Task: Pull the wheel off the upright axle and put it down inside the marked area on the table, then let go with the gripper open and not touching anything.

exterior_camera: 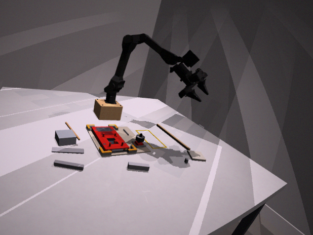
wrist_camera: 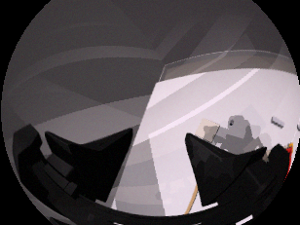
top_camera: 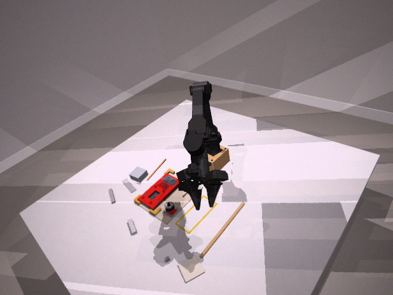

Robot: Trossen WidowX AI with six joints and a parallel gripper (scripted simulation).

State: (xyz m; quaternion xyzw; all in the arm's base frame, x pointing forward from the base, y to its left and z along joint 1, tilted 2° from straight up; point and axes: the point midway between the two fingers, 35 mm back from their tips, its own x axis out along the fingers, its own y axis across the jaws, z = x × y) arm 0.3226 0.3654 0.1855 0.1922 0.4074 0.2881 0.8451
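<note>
Now: gripper tip 10 mm short of the wheel, 290 mm to the left of it and 230 mm above it. From my gripper tip the other things lie so: small cube (150 mm ahead, 100 mm to the right, 260 mm below); long wooden stick (100 mm behind, 60 mm to the right, 260 mm below); pale square tile (100 mm ahead, 20 mm to the right, 270 mm below).
</note>
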